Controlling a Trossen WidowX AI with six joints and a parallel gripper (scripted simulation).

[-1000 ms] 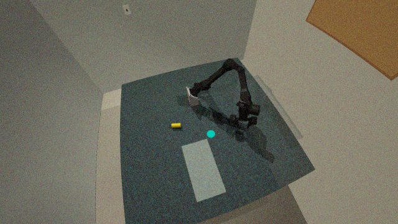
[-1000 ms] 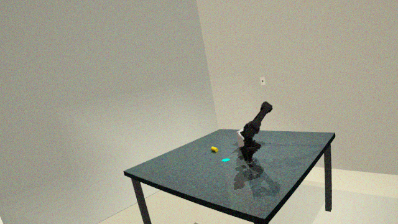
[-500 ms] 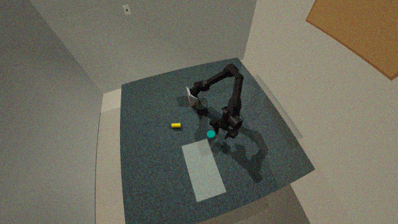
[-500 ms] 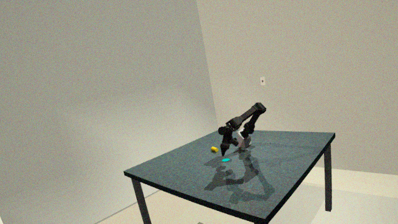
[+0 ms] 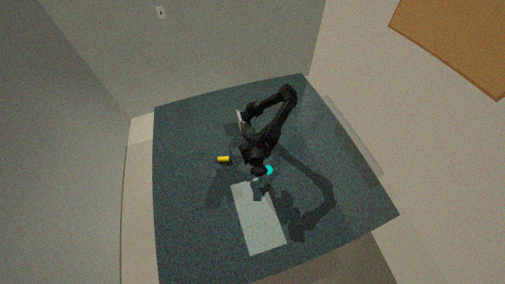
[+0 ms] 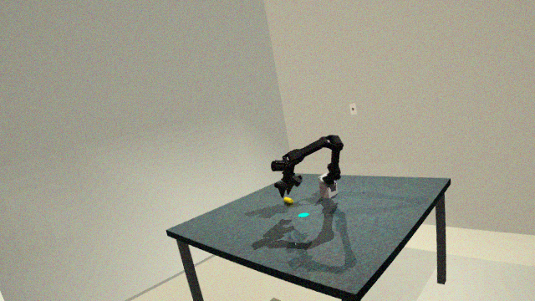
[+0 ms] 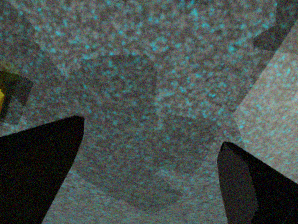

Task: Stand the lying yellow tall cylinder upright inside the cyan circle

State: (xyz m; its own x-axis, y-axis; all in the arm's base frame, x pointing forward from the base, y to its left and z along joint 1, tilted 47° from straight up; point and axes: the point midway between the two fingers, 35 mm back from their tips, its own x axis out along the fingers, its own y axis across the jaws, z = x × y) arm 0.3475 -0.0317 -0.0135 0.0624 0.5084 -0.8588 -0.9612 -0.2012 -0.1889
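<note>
The yellow tall cylinder lies 14 cm behind my gripper tip, 13 cm to the right of it and 9 cm below it. Round my gripper tip: cyan circle: 11 cm to the left, 11 cm below, 2 cm behind.
</note>
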